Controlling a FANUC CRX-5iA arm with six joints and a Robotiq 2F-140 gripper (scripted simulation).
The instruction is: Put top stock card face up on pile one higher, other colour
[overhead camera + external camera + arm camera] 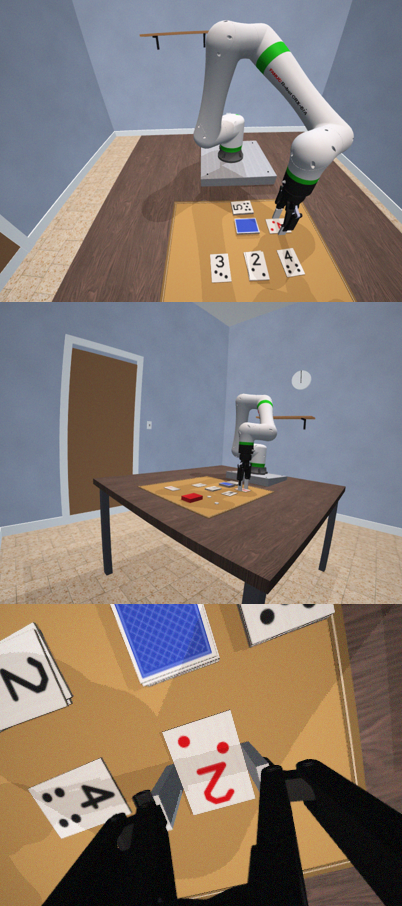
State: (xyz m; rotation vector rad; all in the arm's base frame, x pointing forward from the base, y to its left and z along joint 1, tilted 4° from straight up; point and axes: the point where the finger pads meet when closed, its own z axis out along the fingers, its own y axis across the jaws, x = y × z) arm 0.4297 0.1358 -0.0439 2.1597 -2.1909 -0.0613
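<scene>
Right now my hand is 3 cm above the card. From my hand the other things lie so: tan card cloth: 18 cm ahead, 14 cm to the right, 4 cm below; then red box: 39 cm ahead, 6 cm to the right, 2 cm below.
</scene>
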